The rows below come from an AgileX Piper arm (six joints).
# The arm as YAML. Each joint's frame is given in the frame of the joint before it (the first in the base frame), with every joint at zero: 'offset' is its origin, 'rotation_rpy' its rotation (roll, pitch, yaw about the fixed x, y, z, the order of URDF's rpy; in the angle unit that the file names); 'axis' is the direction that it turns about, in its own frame. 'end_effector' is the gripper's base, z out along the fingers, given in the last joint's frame.
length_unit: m
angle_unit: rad
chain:
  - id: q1
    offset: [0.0, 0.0, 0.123]
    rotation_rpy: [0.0, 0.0, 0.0]
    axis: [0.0, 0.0, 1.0]
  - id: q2
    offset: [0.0, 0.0, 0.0]
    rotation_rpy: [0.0, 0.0, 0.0]
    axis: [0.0, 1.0, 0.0]
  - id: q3
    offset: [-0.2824, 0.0, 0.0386]
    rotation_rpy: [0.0, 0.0, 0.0]
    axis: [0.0, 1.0, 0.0]
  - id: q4
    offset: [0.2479, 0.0, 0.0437]
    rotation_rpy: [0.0, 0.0, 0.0]
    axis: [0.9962, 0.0, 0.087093]
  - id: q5
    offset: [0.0, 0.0, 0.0]
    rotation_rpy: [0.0, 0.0, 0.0]
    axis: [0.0, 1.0, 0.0]
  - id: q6
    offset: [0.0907, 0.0, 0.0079]
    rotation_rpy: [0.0, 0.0, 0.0]
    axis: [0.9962, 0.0, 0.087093]
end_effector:
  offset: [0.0, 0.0, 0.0]
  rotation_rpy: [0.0, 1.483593, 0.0]
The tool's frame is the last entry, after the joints.
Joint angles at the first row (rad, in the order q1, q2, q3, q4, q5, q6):
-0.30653 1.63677 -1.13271 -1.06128 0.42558 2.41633
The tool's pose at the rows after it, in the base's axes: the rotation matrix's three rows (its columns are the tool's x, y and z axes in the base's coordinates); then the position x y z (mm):
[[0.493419 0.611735 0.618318], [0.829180 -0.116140 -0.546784], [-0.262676 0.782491 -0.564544]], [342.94 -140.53 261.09]
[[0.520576 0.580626 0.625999], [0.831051 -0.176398 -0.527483], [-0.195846 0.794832 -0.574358]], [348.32 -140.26 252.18]
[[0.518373 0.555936 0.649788], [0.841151 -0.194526 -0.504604], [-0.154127 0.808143 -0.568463]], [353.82 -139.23 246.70]
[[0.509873 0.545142 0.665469], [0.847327 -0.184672 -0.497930], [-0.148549 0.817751 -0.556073]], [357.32 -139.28 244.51]
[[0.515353 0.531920 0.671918], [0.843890 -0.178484 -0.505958], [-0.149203 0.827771 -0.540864]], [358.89 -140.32 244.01]
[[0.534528 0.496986 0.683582], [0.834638 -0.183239 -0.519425], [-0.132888 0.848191 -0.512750]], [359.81 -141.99 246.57]
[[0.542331 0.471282 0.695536], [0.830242 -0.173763 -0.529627], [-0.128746 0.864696 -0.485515]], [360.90 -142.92 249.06]
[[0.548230 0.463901 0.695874], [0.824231 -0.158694 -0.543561], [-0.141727 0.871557 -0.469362]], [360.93 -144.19 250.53]
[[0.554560 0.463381 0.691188], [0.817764 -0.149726 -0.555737], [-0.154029 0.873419 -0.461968]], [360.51 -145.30 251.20]
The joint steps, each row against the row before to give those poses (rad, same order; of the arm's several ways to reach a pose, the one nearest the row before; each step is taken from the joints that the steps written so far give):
0.00000 0.02777 0.00002 -0.00433 -0.03308 0.10742
-0.00001 0.02646 -0.00003 -0.01218 -0.02805 0.08858
0.00001 0.01958 0.00000 -0.04282 -0.04237 0.07653
-0.00001 0.01172 -0.00137 -0.06570 -0.02212 0.06413
0.00001 0.00603 0.00003 -0.08094 -0.00258 0.08208
-0.00149 -0.00001 0.00002 -0.11329 0.00001 0.13276
0.00000 -0.00001 -0.00002 -0.10673 0.00192 0.11012
0.00000 0.00000 0.00001 -0.05661 0.01285 0.04648
0.00000 0.00003 -0.00002 -0.02014 0.01361 0.01232

